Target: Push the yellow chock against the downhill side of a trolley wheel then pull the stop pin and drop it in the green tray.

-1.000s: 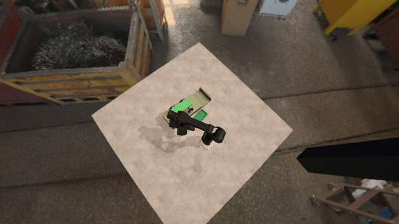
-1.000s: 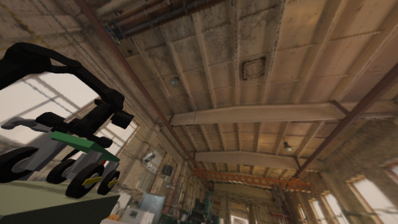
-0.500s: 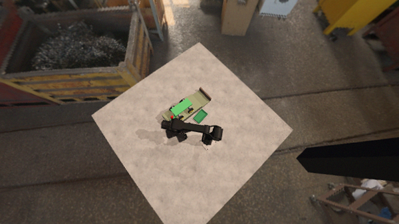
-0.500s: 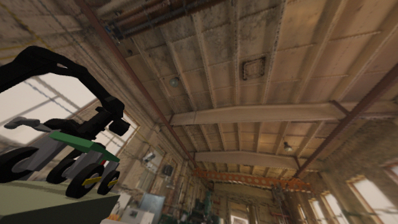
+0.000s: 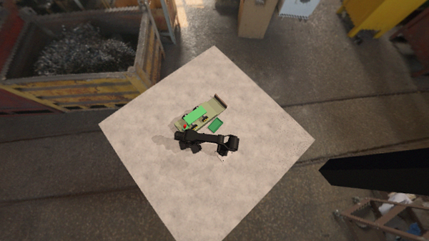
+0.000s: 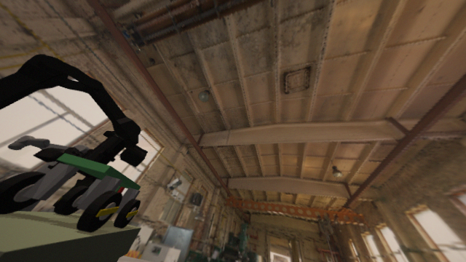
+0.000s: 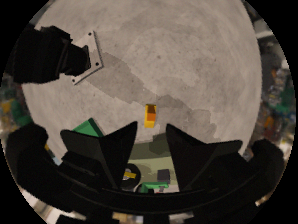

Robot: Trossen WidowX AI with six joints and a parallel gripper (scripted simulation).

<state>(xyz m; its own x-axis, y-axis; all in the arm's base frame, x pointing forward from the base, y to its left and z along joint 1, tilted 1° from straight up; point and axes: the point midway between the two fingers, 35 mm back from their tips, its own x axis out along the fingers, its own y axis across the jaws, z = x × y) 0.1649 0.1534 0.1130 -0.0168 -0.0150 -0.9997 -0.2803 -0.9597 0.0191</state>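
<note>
My gripper tip is now 2 cm short of the yellow chock, 1 cm to the left of it and 7 cm above it. From my gripper tip the other things lie so: ramp: 16 cm ahead, 12 cm to the right, 4 cm below; then trolley: 16 cm ahead, 12 cm to the right, 2 cm above; then red-headed stop pin: 13 cm ahead, 1 cm to the right, 4 cm above.
</note>
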